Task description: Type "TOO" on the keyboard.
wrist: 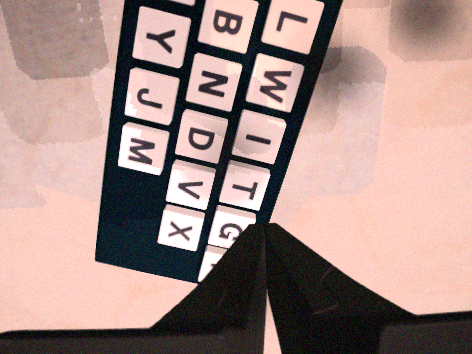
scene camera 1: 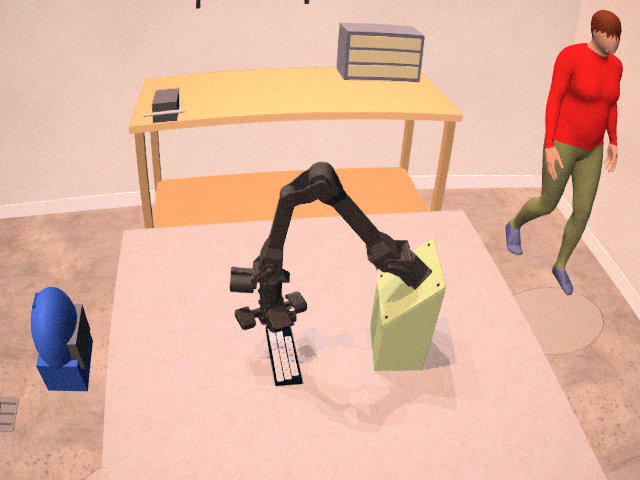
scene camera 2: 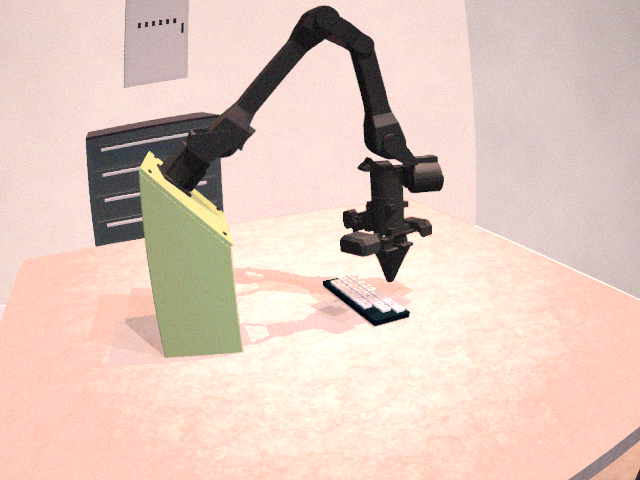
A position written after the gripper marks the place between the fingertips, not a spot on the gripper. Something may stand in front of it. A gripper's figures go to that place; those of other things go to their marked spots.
Labels:
The gripper (wrist: pixel 262 236): 0.11 m from the lens. A key (wrist: pixel 244 185) is 0.14 m from the lens.

